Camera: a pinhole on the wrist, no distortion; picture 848 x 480 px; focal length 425.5 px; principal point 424.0 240.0 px. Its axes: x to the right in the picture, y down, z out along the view. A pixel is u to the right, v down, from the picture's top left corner.
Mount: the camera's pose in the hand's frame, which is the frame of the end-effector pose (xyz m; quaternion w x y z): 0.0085 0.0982 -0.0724 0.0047 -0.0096 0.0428 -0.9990
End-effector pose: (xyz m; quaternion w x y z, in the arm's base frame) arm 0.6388 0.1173 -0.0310 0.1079 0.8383 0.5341 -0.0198
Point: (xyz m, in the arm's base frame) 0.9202 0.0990 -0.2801
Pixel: 261 48
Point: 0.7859 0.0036 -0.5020
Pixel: 415 200
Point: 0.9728 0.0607 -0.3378
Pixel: 291 15
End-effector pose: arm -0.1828 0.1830 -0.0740 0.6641 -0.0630 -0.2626 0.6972
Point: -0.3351 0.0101 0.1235
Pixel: 559 267
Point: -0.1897 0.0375 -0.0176
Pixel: outside the picture
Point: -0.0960 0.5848 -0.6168
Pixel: behind the camera
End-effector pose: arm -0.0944 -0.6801 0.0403 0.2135 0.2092 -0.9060 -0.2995
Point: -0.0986 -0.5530 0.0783
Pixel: 682 116
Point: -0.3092 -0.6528 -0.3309
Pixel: 384 431
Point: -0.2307 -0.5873 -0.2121
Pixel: 444 378
